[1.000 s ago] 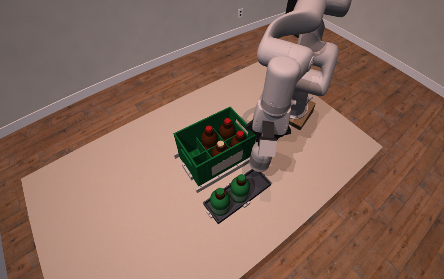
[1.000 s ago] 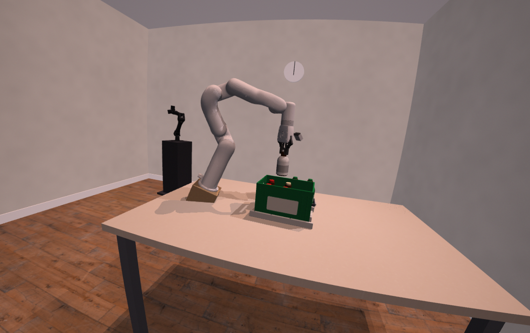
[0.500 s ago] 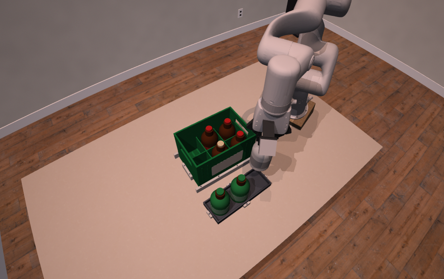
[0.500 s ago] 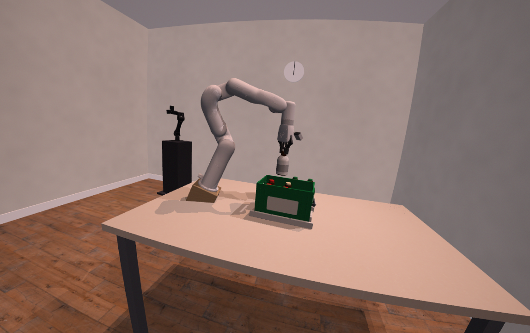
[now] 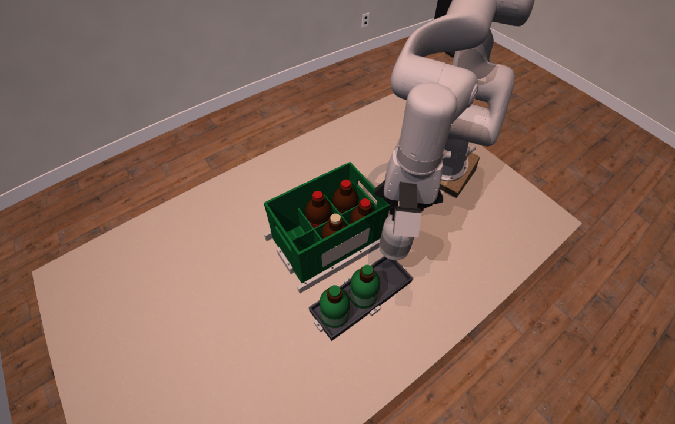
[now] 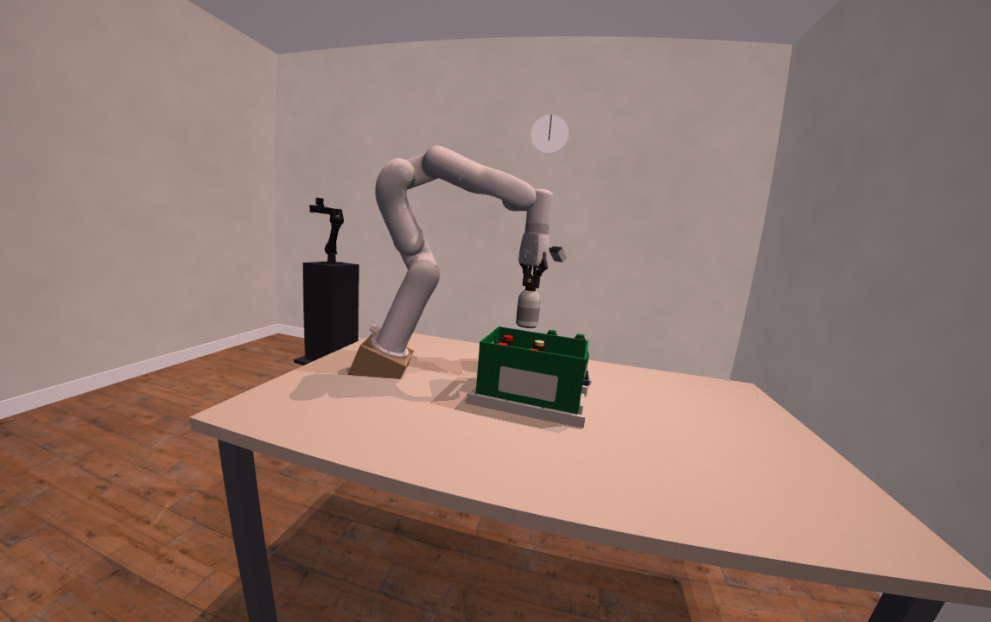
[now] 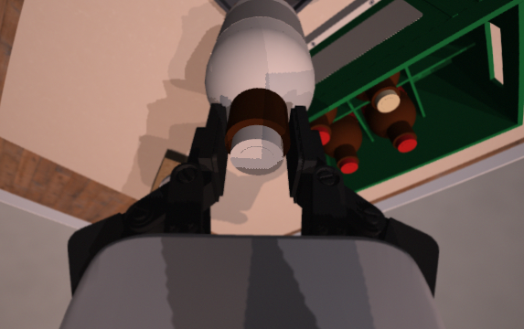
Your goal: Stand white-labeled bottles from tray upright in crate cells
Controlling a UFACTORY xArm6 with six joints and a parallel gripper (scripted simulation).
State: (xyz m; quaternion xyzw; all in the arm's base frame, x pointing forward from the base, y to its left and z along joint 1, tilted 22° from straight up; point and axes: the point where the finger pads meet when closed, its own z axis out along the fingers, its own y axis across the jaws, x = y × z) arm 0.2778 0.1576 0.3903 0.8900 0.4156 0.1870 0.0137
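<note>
The white-labeled bottle lies 70 mm below my hand. Round my hand: tray 90 mm ahead, 10 mm to the left, 300 mm below; then crate 80 mm ahead, 190 mm to the right, 230 mm below.
</note>
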